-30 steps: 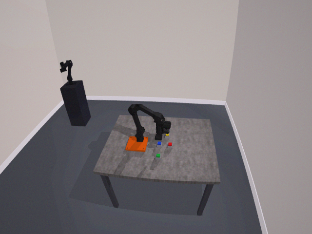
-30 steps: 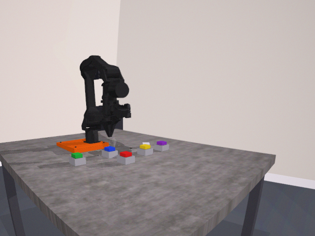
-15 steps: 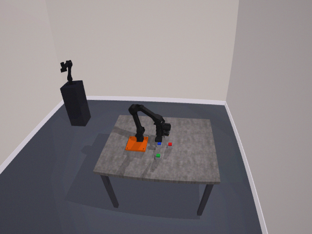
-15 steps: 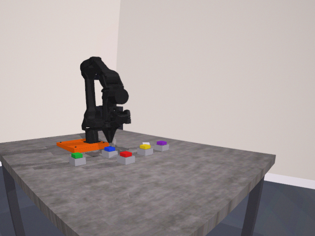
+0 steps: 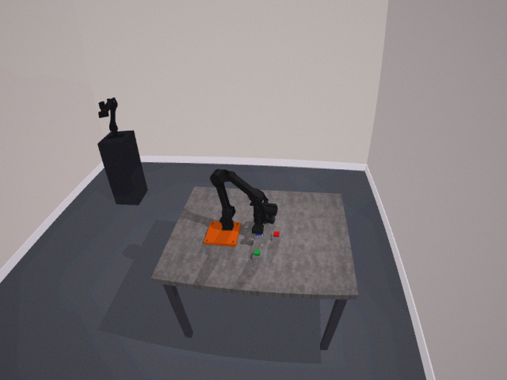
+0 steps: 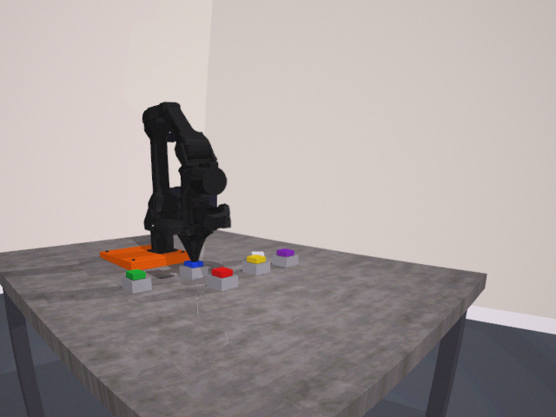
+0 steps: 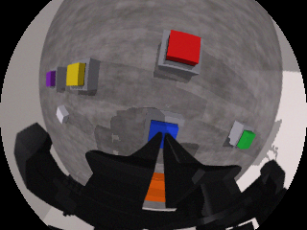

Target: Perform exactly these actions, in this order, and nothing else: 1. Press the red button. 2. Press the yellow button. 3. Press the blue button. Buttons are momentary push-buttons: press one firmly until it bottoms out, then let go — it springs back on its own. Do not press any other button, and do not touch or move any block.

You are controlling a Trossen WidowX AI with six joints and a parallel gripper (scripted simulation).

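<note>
The blue button is 10 mm below my gripper tip. From my gripper tip the other things lie so: green button 10 mm behind, 160 mm to the right; red button 100 mm ahead, 10 mm to the right; yellow button 70 mm ahead, 140 mm to the left.
</note>
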